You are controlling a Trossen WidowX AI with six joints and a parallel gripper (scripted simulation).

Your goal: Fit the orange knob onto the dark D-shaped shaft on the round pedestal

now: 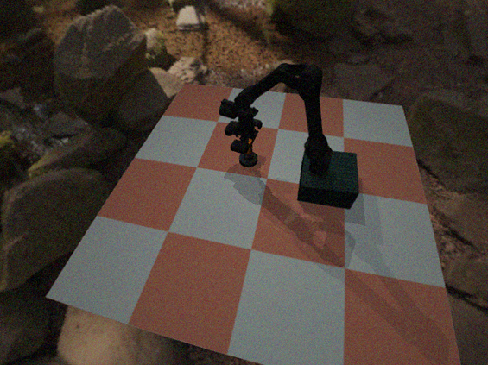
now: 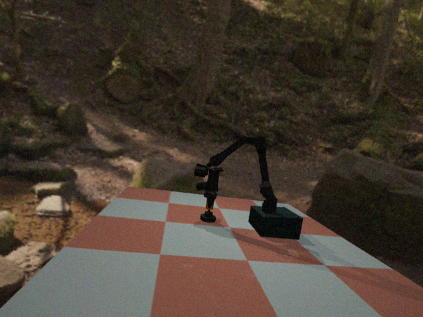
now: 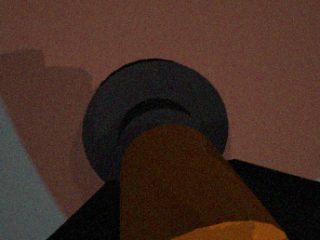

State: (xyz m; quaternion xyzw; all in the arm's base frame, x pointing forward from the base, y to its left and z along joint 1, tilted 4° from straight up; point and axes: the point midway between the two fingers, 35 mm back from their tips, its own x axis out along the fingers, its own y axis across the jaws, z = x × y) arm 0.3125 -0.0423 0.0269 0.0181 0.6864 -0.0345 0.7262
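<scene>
The orange knob is 20 mm above my gripper tip. From my gripper tip the other things lie so: round pedestal 40 mm below.
</scene>
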